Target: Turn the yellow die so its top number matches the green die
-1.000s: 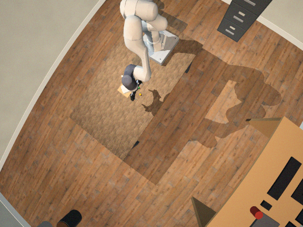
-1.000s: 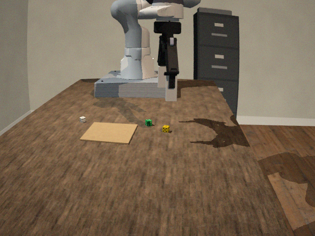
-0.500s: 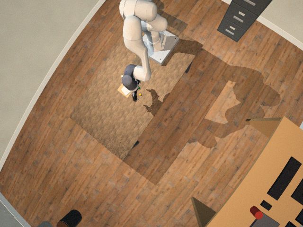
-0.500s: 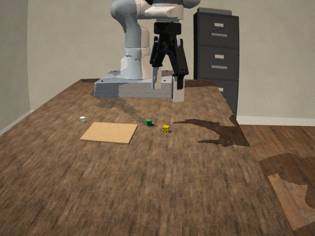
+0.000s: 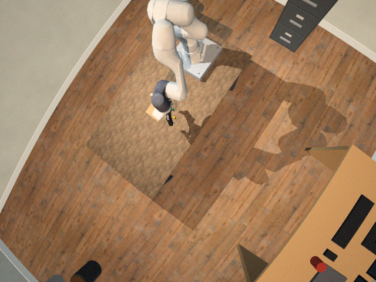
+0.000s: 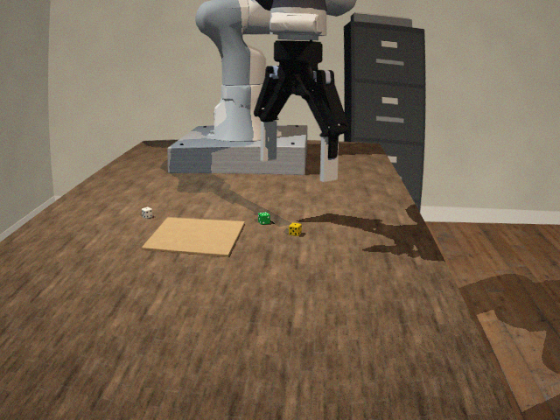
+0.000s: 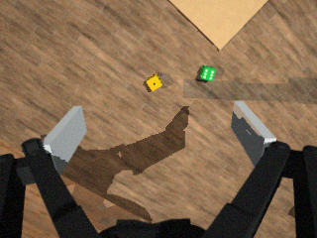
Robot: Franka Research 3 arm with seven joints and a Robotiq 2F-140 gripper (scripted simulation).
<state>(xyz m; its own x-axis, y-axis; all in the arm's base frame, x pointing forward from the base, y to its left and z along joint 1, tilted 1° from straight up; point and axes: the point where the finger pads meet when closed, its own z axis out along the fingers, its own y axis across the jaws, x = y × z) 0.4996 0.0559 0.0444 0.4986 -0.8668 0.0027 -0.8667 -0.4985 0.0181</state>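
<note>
Right now my hand is 110 mm above the yellow die and 10 mm short of it. Round my hand: white die 260 mm to the right, 110 mm below, 100 mm behind; tan mat 160 mm to the right, 110 mm below; green die 110 mm below, 50 mm to the right, 50 mm behind.
</note>
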